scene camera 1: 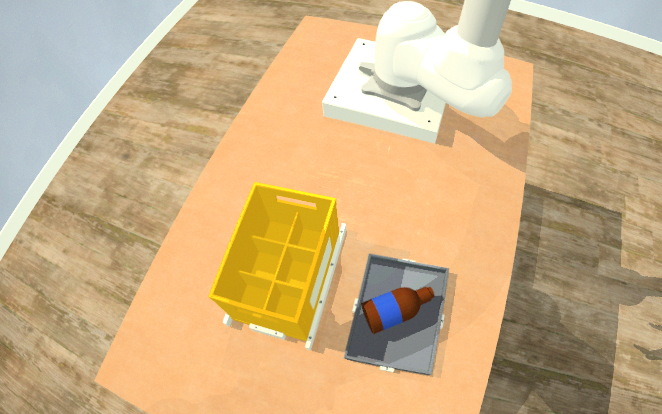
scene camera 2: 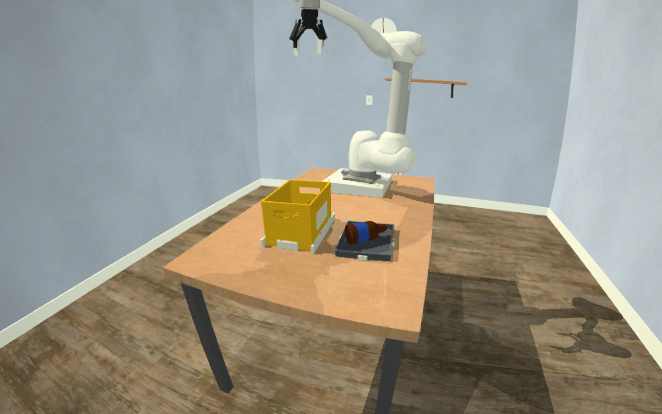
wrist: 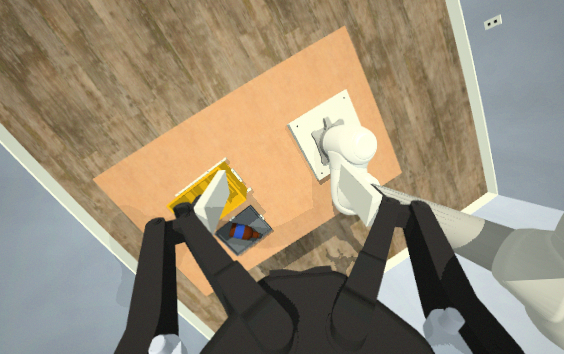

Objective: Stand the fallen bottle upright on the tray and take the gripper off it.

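Seen in the pictures: gripper, between the fingertips: (scene camera 2: 308, 54) (wrist: 284, 178); arm's base, origin of its link: (scene camera 1: 399, 83) (scene camera 2: 362, 178) (wrist: 331, 141).
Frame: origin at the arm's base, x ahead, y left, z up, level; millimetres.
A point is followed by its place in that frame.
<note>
A brown bottle with a blue label (scene camera 1: 392, 309) @(x 643, y 241, z 25 mm) (scene camera 2: 362, 232) @(x 667, y 249, z 6 mm) (wrist: 241, 231) @(x 621, y 220, z 21 mm) lies on its side in the grey tray (scene camera 1: 396, 365) @(x 740, y 299, z -27 mm) (scene camera 2: 364, 254) @(x 747, y 288, z -33 mm) (wrist: 262, 220) @(x 506, y 239, z -27 mm). In scene camera 1 its neck points to the right and slightly up, and its base is by the tray's left wall. My gripper (scene camera 2: 308, 48) @(x 346, y -135, z 676 mm) (wrist: 284, 178) @(x 346, y -135, z 676 mm) is open and empty. It hangs high above the table with its fingers pointing down, well apart from the bottle. The gripper does not show in scene camera 1.
A yellow crate (scene camera 1: 320, 280) @(x 647, y 74, z 21 mm) (scene camera 2: 287, 227) @(x 787, y 11, z 32 mm) (wrist: 239, 192) @(x 512, y 0, z 123 mm) with several compartments stands left of the tray in both scene views, taller than the tray. White rails (scene camera 1: 325, 287) @(x 645, y 81, z -22 mm) run along its side. The robot's white base plate (scene camera 1: 380, 122) @(x 154, y 2, z -20 mm) (scene camera 2: 357, 189) @(x 151, y 29, z -18 mm) (wrist: 309, 155) @(x 137, y 13, z 4 mm) is at the table's far end.
</note>
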